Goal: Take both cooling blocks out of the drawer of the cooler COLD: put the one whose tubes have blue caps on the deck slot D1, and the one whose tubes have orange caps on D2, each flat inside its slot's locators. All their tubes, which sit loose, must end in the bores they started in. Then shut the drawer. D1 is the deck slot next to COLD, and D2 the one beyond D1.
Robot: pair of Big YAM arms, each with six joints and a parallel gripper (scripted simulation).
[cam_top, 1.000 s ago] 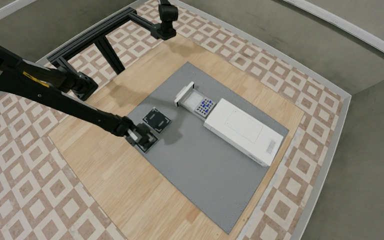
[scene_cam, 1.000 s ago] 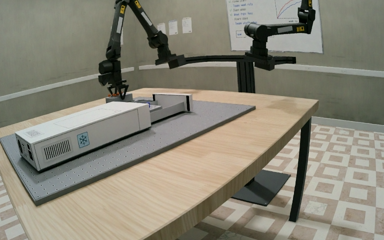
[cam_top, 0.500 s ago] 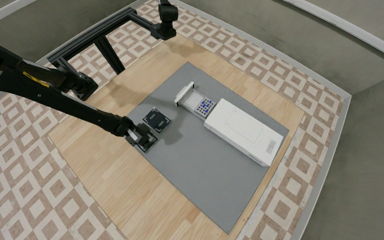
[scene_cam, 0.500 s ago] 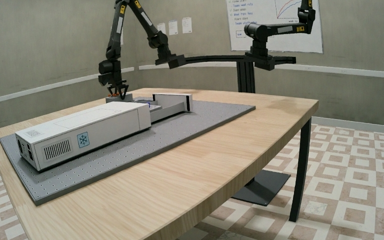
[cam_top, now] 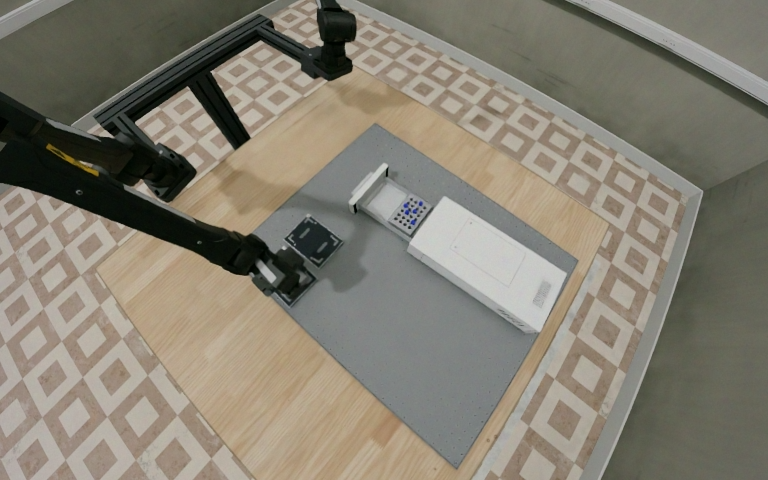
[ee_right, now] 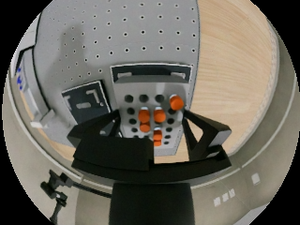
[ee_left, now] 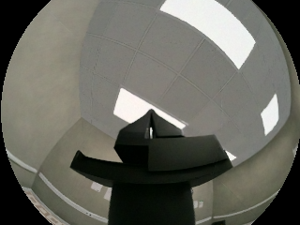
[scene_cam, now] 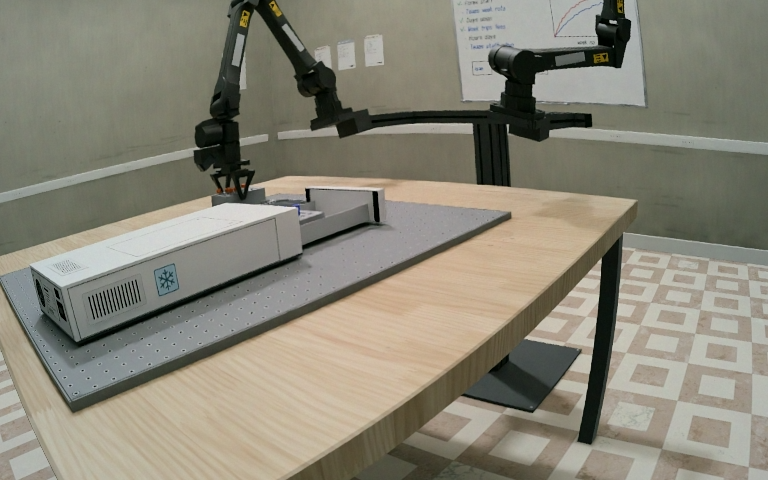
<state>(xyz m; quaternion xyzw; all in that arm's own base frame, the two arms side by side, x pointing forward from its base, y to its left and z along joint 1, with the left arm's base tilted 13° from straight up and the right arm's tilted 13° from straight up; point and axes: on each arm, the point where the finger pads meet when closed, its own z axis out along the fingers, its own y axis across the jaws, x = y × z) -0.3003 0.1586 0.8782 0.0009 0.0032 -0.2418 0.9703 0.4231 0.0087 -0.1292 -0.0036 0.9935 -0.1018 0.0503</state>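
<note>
My right gripper is now 3 cm above the dark deck slot D2 and 1 cm past it. Also, from my right hand: dark deck slot D1 (14 cm to the left, 4 cm behind, 3 cm below); then white cooler (42 cm to the left, 24 cm ahead).
</note>
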